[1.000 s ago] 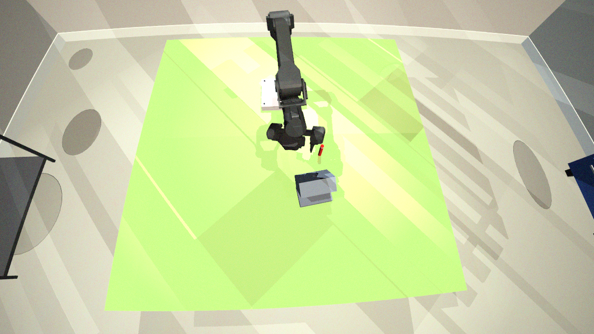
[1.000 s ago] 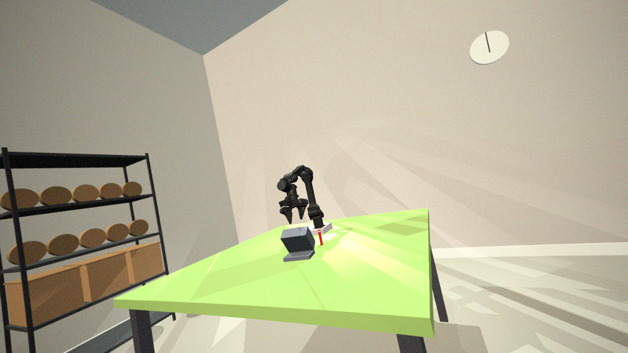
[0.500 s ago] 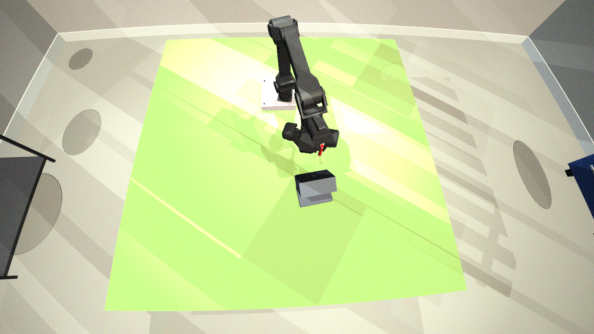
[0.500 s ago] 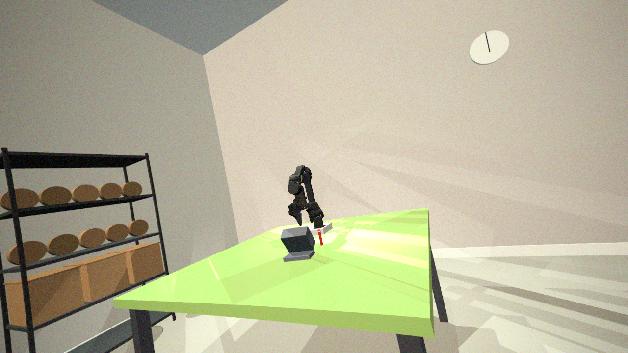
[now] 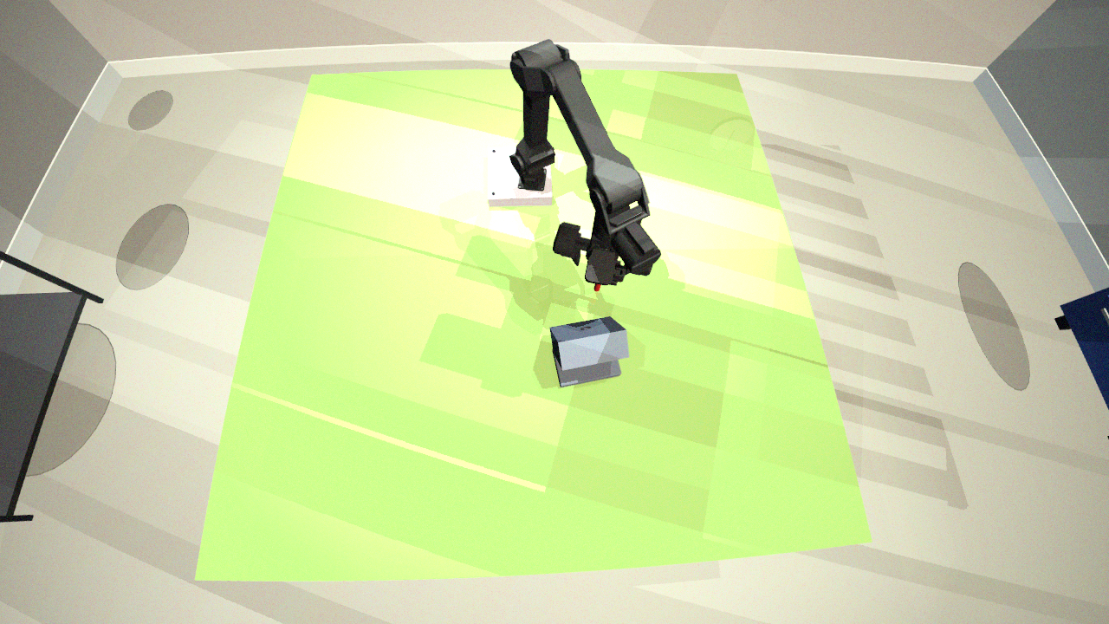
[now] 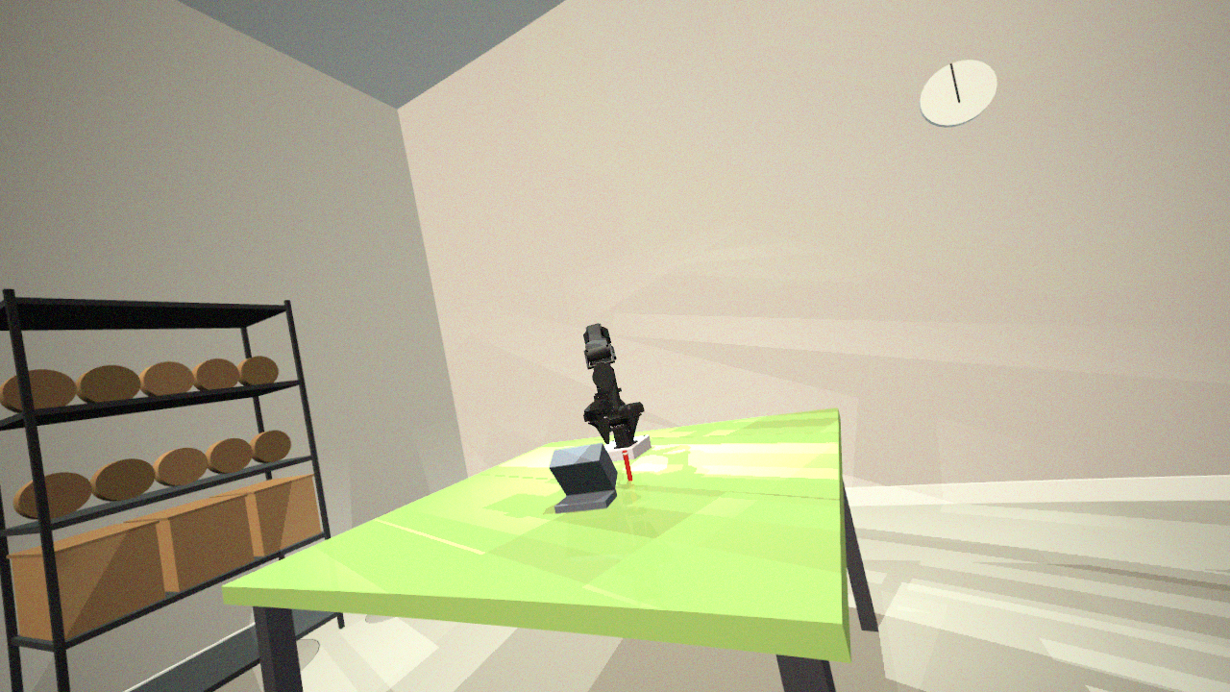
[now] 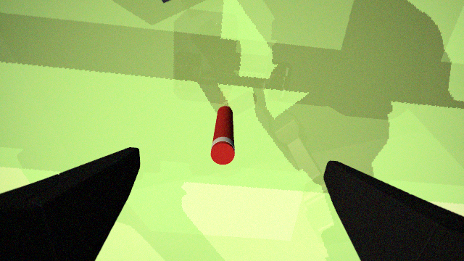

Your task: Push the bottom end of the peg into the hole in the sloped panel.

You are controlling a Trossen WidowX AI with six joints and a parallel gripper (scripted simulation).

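My gripper tip is now 10 mm past the red peg, 10 mm to the right of it and 50 mm above it. The rest, counted from my gripper tip: grey sloped panel block: 150 mm ahead, 10 mm to the right, 30 mm below.
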